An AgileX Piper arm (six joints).
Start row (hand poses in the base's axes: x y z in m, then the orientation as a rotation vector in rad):
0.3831 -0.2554 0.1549 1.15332 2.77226 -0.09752
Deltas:
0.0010 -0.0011 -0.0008 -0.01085 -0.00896 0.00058
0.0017 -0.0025 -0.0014 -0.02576 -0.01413 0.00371
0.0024 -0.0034 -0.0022 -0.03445 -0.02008 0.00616
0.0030 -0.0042 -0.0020 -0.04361 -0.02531 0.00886
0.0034 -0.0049 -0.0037 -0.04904 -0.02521 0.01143
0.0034 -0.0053 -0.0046 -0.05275 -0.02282 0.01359
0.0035 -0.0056 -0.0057 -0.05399 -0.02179 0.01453
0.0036 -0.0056 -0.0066 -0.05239 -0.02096 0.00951
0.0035 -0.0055 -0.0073 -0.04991 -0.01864 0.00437
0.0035 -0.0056 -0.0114 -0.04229 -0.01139 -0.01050
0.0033 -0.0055 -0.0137 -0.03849 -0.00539 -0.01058
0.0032 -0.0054 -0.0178 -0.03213 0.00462 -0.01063
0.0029 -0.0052 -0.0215 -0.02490 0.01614 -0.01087
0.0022 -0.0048 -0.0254 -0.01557 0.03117 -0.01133
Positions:
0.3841 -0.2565 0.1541 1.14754 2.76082 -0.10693
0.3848 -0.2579 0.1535 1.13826 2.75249 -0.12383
0.3855 -0.2588 0.1527 1.13121 2.74539 -0.13178
0.3861 -0.2596 0.1529 1.12390 2.73884 -0.14073
0.3865 -0.2603 0.1512 1.11906 2.73820 -0.14787
0.3865 -0.2607 0.1503 1.11580 2.73997 -0.15411
0.3866 -0.2610 0.1492 1.11447 2.74087 -0.15632
0.3867 -0.2610 0.1483 1.12202 2.73951 -0.15519
0.3866 -0.2609 0.1476 1.13034 2.73970 -0.15379
0.3866 -0.2610 0.1435 1.15469 2.74073 -0.14945
0.3864 -0.2609 0.1412 1.15735 2.74730 -0.14798
0.3863 -0.2608 0.1371 1.16167 2.75830 -0.14547
0.3860 -0.2606 0.1334 1.16687 2.77082 -0.14269
0.3853 -0.2602 0.1295 1.17383 2.78703 -0.13919

